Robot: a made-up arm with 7 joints.
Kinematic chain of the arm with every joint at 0, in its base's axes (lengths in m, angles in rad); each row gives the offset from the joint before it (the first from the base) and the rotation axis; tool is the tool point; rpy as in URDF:
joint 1: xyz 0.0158 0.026 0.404 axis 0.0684 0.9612 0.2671
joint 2: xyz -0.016 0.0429 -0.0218 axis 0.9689 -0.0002 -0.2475
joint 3: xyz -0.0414 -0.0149 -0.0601 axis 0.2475 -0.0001 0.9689
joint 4: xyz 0.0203 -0.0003 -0.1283 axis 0.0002 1 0
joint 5: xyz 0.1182 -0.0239 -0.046 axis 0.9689 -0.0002 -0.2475
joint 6: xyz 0.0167 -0.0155 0.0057 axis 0.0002 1 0
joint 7: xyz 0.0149 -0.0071 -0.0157 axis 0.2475 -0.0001 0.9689
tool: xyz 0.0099 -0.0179 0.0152 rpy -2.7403 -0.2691 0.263
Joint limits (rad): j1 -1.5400..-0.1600 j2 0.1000..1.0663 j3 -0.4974..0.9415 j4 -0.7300..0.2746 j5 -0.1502..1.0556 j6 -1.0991..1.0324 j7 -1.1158..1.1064
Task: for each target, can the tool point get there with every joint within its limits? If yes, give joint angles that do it. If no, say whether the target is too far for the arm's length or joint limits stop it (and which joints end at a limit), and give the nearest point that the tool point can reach.
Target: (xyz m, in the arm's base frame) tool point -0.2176 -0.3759 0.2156
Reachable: no: too far | nearest point 0.0741 -0.0889 0.2604 | short by 0.412 m
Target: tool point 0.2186 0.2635 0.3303
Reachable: yes | joints -0.3827 0.9373 0.7138 0.0241 0.3457 0.3670 -0.3190
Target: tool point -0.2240 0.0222 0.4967
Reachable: no: joint limits stop it (at a limit: joint 1, joint 2, joint 3, joint 4, joint 5, joint 7) | nearest point 0.0641 0.1333 0.5249 | short by 0.310 m
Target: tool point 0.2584 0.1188 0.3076
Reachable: yes | joints -0.6474 0.3317 0.5738 -0.0988 0.1432 -0.6815 -0.2844
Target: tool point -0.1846 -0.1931 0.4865
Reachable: no: joint limits stop it (at a limit: joint 1, joint 2, joint 3, joint 4, joint 5) | nearest point 0.0997 -0.1072 0.4342 | short by 0.302 m
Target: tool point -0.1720 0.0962 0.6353
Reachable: no: joint limits stop it (at a limit: joint 1, joint 2, joint 3, joint 4, joint 5, joint 7) | nearest point 0.0637 0.1426 0.5410 | short by 0.258 m
